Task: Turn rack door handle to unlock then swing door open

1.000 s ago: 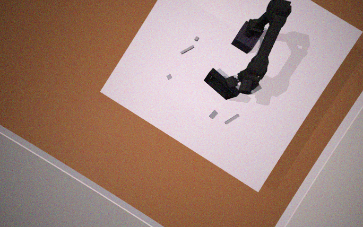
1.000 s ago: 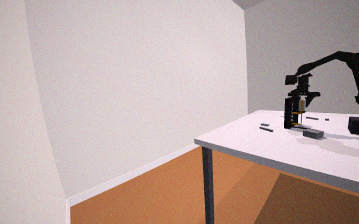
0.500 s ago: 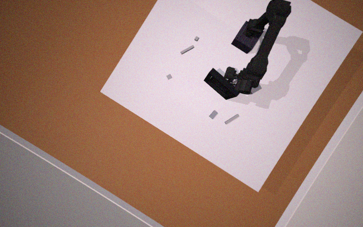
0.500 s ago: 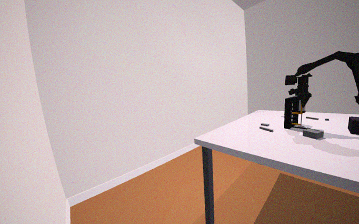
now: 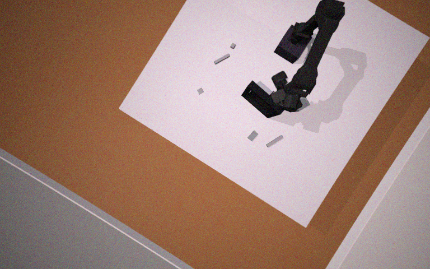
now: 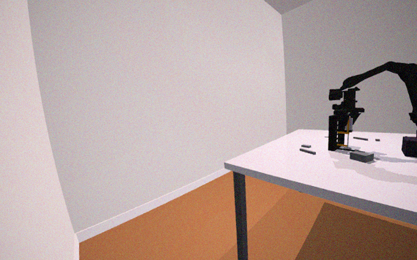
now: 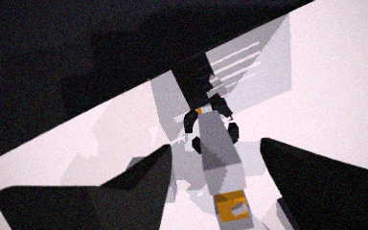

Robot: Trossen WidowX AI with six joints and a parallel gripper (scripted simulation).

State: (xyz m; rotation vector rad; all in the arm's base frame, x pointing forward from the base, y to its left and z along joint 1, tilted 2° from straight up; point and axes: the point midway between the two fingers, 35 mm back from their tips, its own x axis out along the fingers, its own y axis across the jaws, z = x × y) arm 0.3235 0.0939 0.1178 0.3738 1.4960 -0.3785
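The handle is 1 cm to the right of my gripper tip and 3 cm below it. Also, from my gripper tip: cube: 14 cm behind, 37 cm to the right, 15 cm below.
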